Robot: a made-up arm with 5 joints. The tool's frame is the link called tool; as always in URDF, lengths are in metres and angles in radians. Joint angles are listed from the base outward. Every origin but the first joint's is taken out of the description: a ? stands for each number. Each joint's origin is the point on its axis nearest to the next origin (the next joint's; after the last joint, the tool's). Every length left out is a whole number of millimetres.
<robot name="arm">
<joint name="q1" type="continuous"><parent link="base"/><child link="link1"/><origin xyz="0 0 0.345" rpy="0 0 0"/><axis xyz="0 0 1"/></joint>
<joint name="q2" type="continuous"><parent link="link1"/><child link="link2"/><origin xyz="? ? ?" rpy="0 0 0"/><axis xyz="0 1 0"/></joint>
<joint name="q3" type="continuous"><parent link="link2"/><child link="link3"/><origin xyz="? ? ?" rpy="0 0 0"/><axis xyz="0 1 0"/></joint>
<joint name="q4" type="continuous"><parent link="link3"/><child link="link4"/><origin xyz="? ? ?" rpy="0 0 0"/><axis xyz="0 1 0"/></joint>
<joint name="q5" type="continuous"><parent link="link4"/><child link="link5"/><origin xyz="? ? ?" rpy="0 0 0"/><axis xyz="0 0 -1"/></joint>
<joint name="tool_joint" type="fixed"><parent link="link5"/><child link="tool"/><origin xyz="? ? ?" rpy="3.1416 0 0"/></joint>
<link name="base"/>
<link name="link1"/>
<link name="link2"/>
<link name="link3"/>
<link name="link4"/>
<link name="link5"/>
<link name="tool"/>
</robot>
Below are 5 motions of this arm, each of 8 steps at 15 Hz.
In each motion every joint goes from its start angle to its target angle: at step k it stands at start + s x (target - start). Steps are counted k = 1, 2, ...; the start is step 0. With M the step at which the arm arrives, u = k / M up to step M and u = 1 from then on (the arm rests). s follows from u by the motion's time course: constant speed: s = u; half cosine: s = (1 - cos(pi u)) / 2; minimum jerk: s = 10 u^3 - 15 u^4 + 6 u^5.
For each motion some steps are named. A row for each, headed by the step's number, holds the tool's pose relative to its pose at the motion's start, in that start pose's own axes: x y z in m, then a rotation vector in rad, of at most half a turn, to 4 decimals.
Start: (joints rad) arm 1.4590 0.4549 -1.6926 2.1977 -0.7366
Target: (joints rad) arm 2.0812 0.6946 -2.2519 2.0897 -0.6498
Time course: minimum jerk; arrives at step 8
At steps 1, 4, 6, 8:
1: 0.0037 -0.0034 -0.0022 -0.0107 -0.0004 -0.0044
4: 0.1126 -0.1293 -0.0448 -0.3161 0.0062 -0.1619
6: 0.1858 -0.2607 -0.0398 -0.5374 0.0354 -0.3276
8: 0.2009 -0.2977 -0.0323 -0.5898 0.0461 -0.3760

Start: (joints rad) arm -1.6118 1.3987 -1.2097 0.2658 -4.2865
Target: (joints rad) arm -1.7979 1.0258 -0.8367 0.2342 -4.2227
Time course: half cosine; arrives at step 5
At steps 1, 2, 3, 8:
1: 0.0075 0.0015 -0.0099 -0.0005 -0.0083 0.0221
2: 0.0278 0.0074 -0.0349 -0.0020 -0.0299 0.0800
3: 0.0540 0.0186 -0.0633 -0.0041 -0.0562 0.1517
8: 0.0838 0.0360 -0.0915 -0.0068 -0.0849 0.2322

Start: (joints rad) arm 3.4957 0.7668 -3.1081 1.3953 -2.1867
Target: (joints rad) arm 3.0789 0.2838 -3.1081 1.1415 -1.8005
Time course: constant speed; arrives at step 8
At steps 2, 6, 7, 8:
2: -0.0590 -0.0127 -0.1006 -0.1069 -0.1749 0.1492
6: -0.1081 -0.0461 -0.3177 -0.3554 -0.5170 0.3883
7: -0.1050 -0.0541 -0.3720 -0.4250 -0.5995 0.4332
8: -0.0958 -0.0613 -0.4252 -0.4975 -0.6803 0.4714

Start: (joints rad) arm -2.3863 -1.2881 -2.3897 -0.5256 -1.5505
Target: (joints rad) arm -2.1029 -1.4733 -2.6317 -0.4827 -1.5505
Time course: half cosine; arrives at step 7
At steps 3, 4, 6, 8:
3: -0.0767 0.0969 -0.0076 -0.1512 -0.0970 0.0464
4: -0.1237 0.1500 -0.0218 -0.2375 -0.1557 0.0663
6: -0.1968 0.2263 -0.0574 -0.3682 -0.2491 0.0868
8: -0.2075 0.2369 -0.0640 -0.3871 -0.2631 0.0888

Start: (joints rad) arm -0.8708 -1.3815 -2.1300 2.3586 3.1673
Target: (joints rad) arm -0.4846 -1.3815 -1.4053 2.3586 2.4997
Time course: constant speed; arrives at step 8
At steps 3, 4, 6, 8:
3: -0.0419 -0.0342 0.0865 -0.1505 0.2588 -0.3249
4: -0.0506 -0.0397 0.1178 -0.2112 0.3376 -0.4389
6: -0.0595 -0.0424 0.1818 -0.3470 0.4844 -0.6726
8: -0.0562 -0.0357 0.2446 -0.5009 0.6172 -0.9109

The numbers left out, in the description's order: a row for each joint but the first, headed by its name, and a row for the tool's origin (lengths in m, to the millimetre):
q2: 0 0 0
q3: 0.056 0 0.298
q4: 0.08 0 -0.355
q5: 0.094 0 -0.12
tool: 0 0 0

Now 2 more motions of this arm.
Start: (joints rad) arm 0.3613 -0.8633 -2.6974 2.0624 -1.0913
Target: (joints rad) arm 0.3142 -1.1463 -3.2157 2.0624 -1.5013
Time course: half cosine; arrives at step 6
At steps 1, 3, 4, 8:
1: -0.0041 -0.0101 -0.0238 -0.0494 0.0213 -0.0273
3: -0.0398 -0.0995 -0.1637 -0.3818 0.1258 -0.2053
4: -0.0666 -0.1682 -0.2298 -0.5828 0.1598 -0.3062
8: -0.0973 -0.2466 -0.2823 -0.7893 0.1743 -0.4032

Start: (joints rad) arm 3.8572 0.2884 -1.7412 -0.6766 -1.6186
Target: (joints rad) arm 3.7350 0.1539 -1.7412 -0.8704 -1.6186
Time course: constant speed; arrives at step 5
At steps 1, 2, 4, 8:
1: -0.0142 0.0229 -0.0067 -0.0646 -0.0234 -0.0136
2: -0.0274 0.0456 -0.0145 -0.1292 -0.0459 -0.0286
4: -0.0510 0.0899 -0.0334 -0.2585 -0.0881 -0.0624
8: -0.0612 0.1115 -0.0443 -0.3231 -0.1076 -0.0812

